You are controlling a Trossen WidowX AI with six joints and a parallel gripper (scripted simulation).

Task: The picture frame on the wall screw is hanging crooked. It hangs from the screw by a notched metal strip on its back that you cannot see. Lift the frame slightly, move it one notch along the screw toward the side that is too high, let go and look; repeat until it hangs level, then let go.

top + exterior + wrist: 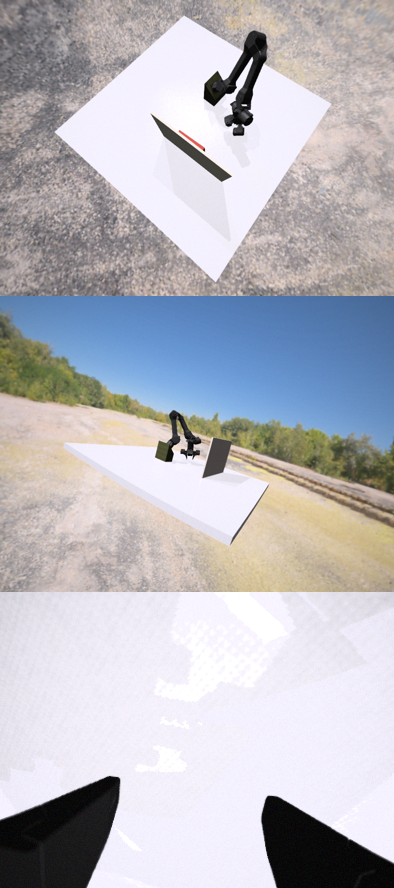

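Now: gripper tip 330 mm short of the picture frame, 140 mm below it and 110 mm to the left of it. Also, from my gripper tip: wall panel (340 mm ahead, 130 mm above, 90 mm to the right).
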